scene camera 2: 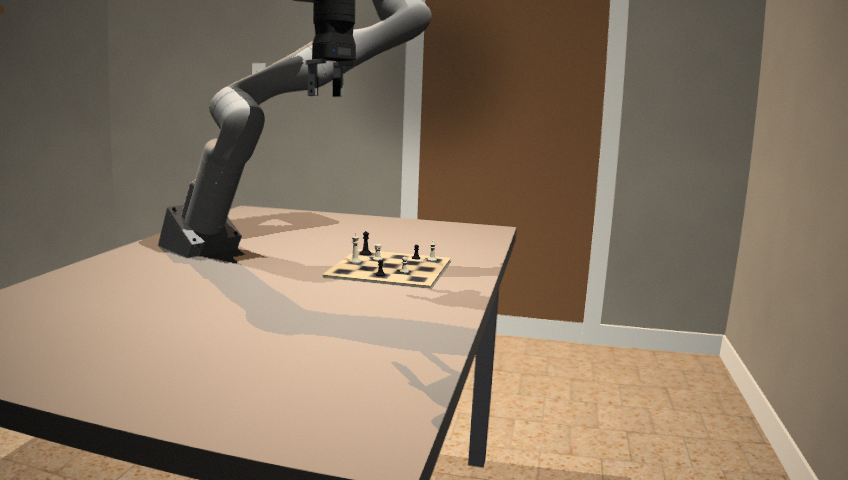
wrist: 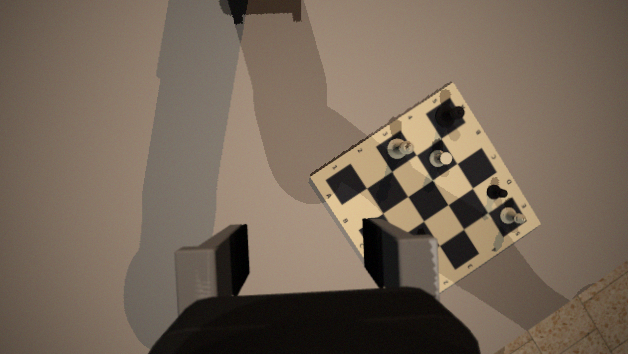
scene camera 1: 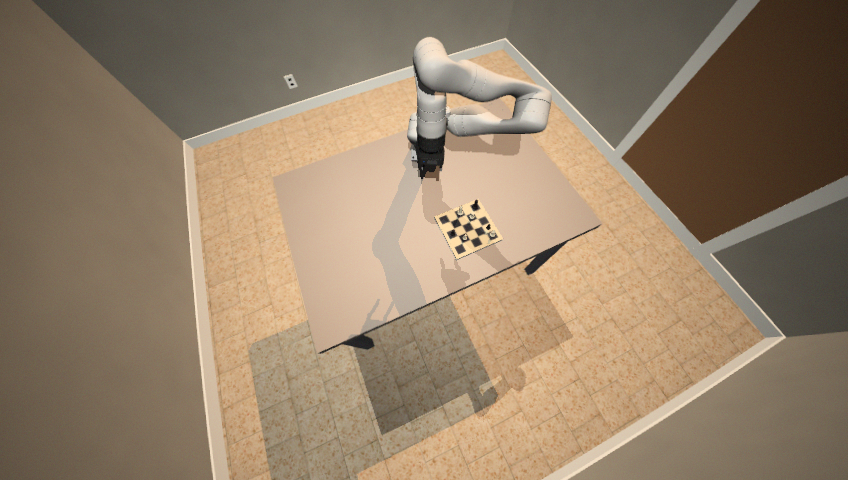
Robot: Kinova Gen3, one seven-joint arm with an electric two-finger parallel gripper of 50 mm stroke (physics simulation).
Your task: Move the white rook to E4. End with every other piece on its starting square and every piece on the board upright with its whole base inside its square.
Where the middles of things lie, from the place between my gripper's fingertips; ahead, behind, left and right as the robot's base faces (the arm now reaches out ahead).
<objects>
My gripper is now 350 mm above the chessboard (scene camera 2: 422, 273), 130 mm to the right of it and 100 mm short of it.
</objects>
